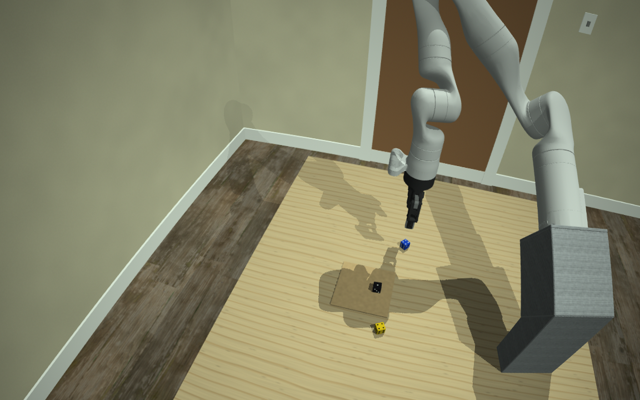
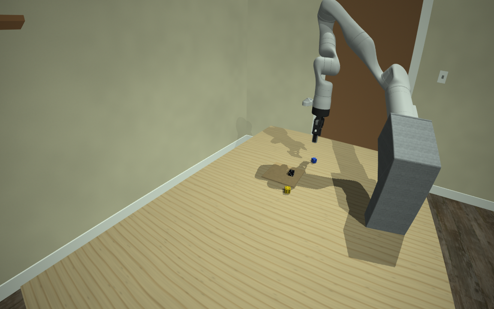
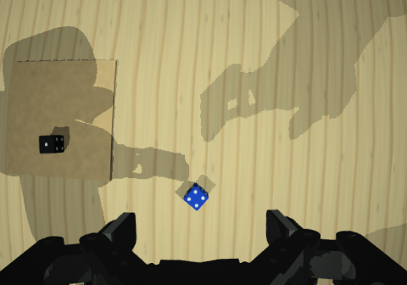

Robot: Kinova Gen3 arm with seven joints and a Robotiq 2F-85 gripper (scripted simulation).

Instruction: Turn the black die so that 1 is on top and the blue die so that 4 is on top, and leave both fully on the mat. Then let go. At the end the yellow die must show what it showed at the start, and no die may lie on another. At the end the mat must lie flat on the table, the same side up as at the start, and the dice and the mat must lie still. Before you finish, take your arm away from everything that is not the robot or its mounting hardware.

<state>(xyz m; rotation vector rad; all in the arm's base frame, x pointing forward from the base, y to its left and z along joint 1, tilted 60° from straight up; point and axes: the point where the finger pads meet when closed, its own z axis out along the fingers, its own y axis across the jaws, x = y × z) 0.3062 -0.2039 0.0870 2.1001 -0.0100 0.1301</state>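
Right now my hand is 11 cm above the blue die, 1 cm to the right of it and 1 cm past it. The rest, counted from my hand: yellow die (28 cm to the left, 11 cm below, 5 cm ahead); black die (17 cm to the left, 11 cm below, 6 cm ahead); tan mat (17 cm to the left, 12 cm below, 9 cm ahead).
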